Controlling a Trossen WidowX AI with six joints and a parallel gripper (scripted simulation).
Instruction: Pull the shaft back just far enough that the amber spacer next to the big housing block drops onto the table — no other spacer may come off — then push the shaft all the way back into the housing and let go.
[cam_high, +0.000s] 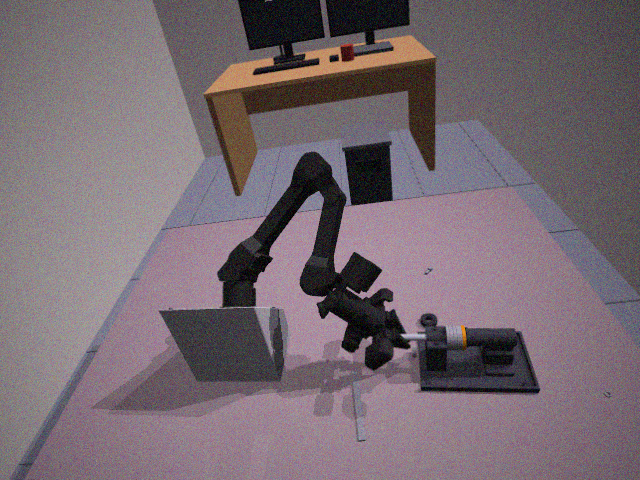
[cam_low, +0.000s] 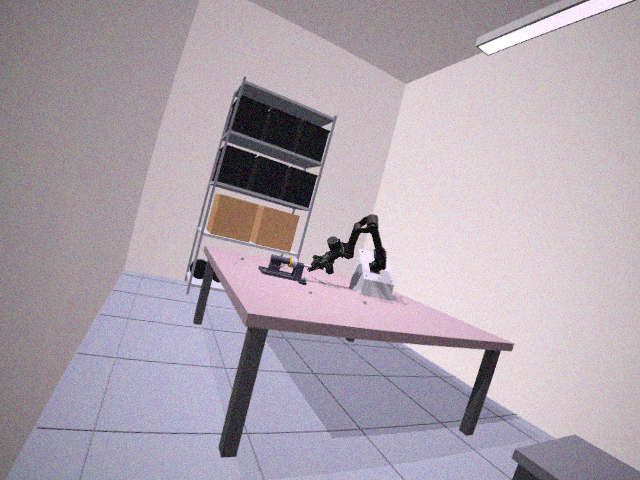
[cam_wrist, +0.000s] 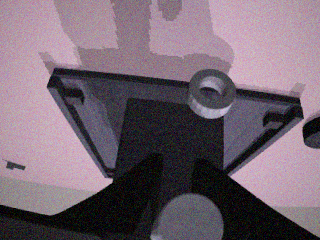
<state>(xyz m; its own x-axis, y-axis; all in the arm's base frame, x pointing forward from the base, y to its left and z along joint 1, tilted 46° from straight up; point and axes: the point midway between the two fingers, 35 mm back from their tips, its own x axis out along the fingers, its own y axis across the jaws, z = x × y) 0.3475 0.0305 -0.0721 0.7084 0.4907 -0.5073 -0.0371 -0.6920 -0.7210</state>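
Now: the pale shaft 6 cm ahead of my gripper tip and 2 cm above it. From my gripper tip the other things lie so: black ring knob: 5 cm ahead, 11 cm to the left, 5 cm below; then thin grey strip: 11 cm behind, 11 cm to the right, 5 cm below; then amber spacer: 11 cm ahead, 2 cm above.
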